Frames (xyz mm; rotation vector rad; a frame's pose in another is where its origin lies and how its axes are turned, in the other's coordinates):
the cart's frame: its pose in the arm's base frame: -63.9 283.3 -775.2 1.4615 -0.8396 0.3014
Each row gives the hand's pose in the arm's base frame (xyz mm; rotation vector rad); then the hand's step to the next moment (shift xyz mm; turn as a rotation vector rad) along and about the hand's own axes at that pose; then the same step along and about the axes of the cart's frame.
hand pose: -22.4 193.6 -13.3 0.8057 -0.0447 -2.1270
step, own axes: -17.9 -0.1 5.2 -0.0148 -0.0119 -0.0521
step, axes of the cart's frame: 8.7 8.5 -14.1 -0.0148 -0.0414 -0.0338
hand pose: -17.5 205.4 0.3 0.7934 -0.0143 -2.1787
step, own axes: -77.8 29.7 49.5 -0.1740 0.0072 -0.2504
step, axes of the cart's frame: 73.4 49.3 -39.7 0.0326 -0.2026 -0.2256
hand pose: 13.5 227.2 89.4 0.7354 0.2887 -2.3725
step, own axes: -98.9 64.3 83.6 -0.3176 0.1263 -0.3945
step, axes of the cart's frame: 137.7 43.9 -5.1 0.1558 -0.3770 -0.3257
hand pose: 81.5 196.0 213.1 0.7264 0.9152 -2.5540
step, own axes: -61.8 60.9 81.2 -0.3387 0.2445 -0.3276
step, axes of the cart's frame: 100.5 -0.7 63.4 0.2269 -0.4269 -0.2192
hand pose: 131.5 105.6 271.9 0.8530 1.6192 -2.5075
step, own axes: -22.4 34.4 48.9 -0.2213 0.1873 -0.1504
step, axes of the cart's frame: 23.3 -16.9 57.0 0.1536 -0.2786 -0.0741
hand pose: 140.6 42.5 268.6 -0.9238 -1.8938 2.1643
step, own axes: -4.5 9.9 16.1 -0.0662 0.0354 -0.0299
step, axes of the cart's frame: -0.4 -6.6 18.3 0.0519 -0.0608 -0.0118
